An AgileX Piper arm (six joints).
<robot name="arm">
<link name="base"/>
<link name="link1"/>
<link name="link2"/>
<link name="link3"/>
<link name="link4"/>
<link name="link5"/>
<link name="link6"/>
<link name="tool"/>
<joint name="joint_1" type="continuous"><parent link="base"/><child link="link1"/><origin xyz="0.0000 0.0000 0.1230" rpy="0.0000 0.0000 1.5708"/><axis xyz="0 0 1"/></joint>
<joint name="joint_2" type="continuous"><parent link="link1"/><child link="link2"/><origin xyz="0.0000 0.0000 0.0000" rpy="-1.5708 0.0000 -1.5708"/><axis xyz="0 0 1"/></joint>
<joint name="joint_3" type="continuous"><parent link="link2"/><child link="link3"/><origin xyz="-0.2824 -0.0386 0.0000" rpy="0.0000 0.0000 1.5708"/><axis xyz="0 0 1"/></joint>
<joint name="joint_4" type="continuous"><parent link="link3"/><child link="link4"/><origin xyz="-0.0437 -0.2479 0.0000" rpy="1.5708 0.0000 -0.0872"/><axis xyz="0 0 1"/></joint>
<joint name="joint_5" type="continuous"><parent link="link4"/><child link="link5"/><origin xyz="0.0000 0.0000 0.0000" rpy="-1.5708 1.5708 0.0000"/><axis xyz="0 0 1"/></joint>
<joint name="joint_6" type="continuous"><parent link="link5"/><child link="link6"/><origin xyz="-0.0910 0.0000 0.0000" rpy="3.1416 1.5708 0.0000"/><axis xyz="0 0 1"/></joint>
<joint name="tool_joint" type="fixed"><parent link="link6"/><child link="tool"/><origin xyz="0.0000 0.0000 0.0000" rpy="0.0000 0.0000 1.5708"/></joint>
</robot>
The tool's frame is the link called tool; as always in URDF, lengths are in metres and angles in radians. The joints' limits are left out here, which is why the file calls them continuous.
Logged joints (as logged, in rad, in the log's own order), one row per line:
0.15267, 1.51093, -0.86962, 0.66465, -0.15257, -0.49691
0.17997, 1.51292, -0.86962, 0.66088, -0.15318, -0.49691
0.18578, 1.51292, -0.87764, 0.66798, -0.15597, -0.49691
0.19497, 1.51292, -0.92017, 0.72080, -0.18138, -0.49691
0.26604, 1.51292, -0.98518, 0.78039, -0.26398, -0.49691
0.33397, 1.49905, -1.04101, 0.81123, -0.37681, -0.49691
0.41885, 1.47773, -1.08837, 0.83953, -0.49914, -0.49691
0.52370, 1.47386, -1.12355, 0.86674, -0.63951, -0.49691
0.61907, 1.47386, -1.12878, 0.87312, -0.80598, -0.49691
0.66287, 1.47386, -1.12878, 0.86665, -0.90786, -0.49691
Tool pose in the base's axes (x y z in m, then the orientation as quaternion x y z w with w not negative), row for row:
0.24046, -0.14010, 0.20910, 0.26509, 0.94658, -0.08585, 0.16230
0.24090, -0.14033, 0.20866, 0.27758, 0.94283, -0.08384, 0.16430
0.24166, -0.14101, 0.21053, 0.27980, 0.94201, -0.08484, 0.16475
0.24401, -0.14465, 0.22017, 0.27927, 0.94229, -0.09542, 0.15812
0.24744, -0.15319, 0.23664, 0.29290, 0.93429, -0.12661, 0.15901
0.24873, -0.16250, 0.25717, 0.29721, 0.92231, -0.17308, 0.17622
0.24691, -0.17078, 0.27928, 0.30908, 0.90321, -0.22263, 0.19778
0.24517, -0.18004, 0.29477, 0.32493, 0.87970, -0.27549, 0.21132
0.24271, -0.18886, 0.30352, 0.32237, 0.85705, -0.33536, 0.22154
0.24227, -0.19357, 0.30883, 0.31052, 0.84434, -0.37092, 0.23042
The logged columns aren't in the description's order. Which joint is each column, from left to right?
Columns, left to right: joint_6, joint_2, joint_3, joint_5, joint_4, joint_1.
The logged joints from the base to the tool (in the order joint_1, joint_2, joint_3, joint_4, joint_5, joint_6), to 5 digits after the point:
-0.49691, 1.51093, -0.86962, -0.15257, 0.66465, 0.15267
-0.49691, 1.51292, -0.86962, -0.15318, 0.66088, 0.17997
-0.49691, 1.51292, -0.87764, -0.15597, 0.66798, 0.18578
-0.49691, 1.51292, -0.92017, -0.18138, 0.72080, 0.19497
-0.49691, 1.51292, -0.98518, -0.26398, 0.78039, 0.26604
-0.49691, 1.49905, -1.04101, -0.37681, 0.81123, 0.33397
-0.49691, 1.47773, -1.08837, -0.49914, 0.83953, 0.41885
-0.49691, 1.47386, -1.12355, -0.63951, 0.86674, 0.52370
-0.49691, 1.47386, -1.12878, -0.80598, 0.87312, 0.61907
-0.49691, 1.47386, -1.12878, -0.90786, 0.86665, 0.66287

